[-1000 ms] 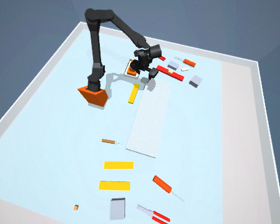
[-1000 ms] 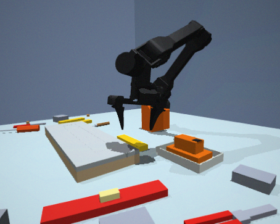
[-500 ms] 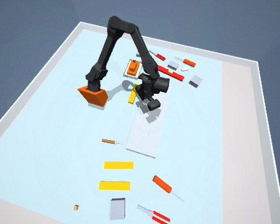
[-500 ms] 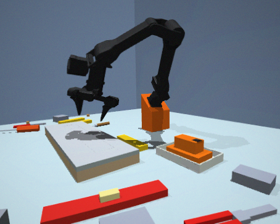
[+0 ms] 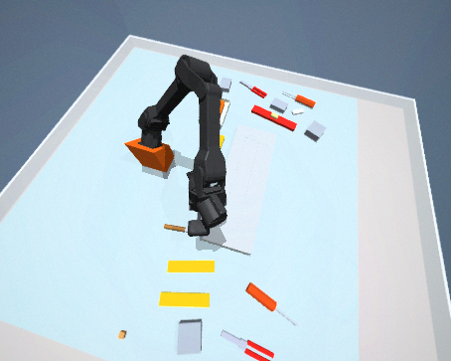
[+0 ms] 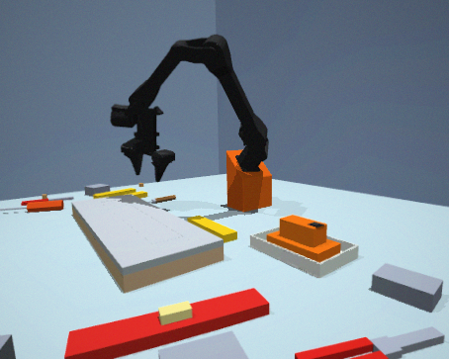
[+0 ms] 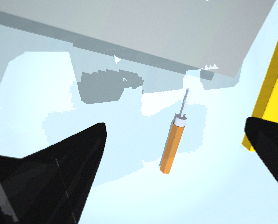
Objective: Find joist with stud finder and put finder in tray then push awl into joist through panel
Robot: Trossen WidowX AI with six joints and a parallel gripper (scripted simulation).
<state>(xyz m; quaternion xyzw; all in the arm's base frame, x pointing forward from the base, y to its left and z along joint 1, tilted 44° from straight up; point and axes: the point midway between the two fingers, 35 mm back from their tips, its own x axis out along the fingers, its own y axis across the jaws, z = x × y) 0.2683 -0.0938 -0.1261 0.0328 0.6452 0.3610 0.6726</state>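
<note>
The brown-handled awl lies 40 mm behind my gripper tip, 60 mm to the right of it and 90 mm below it. Also, from my gripper tip: red level 130 mm ahead, 580 mm to the left, 80 mm below; white tray 150 mm behind, 500 mm to the left, 80 mm below; orange stud finder 160 mm behind, 520 mm to the left, 50 mm below.
</note>
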